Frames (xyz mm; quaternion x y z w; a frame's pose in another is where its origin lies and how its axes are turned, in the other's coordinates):
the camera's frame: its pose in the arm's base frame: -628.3 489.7 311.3 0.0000 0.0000 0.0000 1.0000
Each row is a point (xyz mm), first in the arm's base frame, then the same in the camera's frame.
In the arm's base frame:
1: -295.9 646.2 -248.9
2: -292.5 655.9 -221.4
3: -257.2 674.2 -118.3
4: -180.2 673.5 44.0
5: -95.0 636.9 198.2
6: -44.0 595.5 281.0
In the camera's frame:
1: 332.4 156.5 -560.2
2: 335.8 166.2 -532.7
3: 371.1 184.5 -429.6
4: 448.1 183.8 -267.3
5: 533.3 147.2 -113.1
6: 584.3 105.8 -30.3

